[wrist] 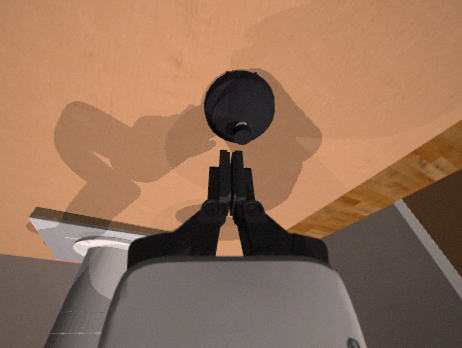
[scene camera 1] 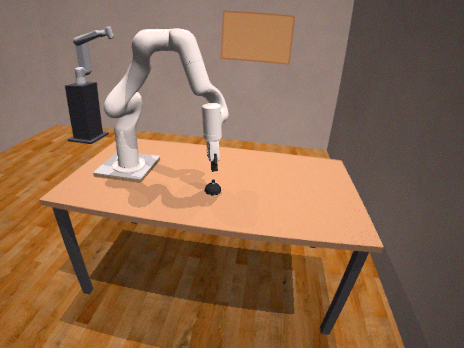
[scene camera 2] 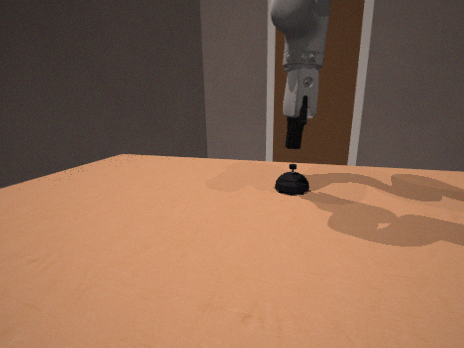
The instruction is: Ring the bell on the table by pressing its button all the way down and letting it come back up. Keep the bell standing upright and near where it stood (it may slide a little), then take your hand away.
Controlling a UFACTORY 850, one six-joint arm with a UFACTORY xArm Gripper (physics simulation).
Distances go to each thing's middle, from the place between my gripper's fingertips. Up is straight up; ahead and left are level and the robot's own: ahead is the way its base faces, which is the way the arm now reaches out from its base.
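Black dome-shaped bell (wrist: 241, 97): 2 cm to the right of my hand, 8 cm below.
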